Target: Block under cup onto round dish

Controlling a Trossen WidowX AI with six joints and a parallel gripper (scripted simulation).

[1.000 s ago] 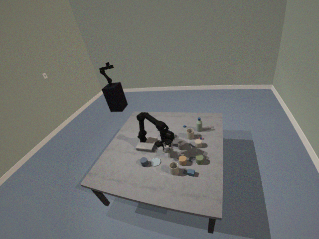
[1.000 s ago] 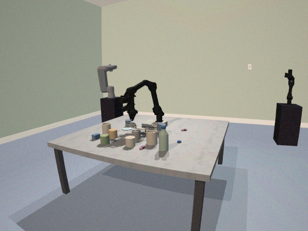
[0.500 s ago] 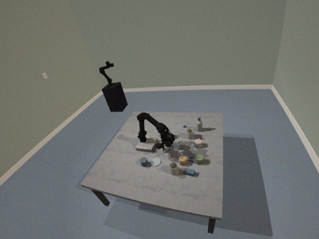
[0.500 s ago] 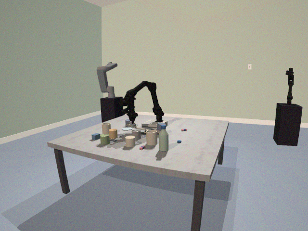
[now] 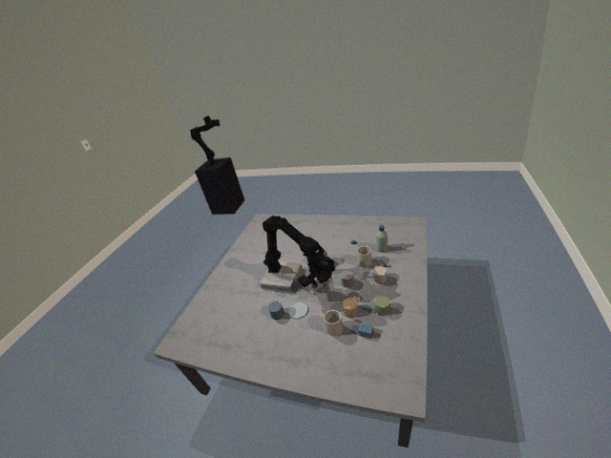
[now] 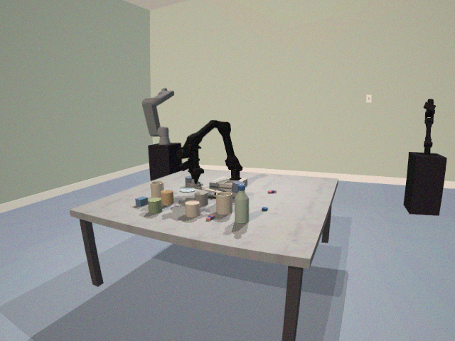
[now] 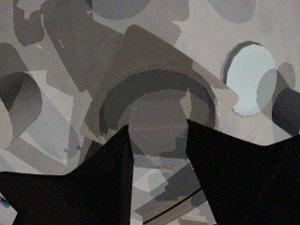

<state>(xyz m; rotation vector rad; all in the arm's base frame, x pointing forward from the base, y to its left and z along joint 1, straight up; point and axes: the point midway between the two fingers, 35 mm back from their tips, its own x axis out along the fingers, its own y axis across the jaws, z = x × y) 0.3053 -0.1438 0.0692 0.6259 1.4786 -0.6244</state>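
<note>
My gripper tip is now 11 cm to the left of the pale blue round dish, 10 cm past it and 8 cm above it. The rest, counted from my gripper tip: grey cylinder (11 cm to the left, 11 cm ahead, 4 cm below); then balance beam (12 cm to the left, 4 cm below, 2 cm behind); then orange cylinder (15 cm ahead, 8 cm to the right, 4 cm below).
</note>
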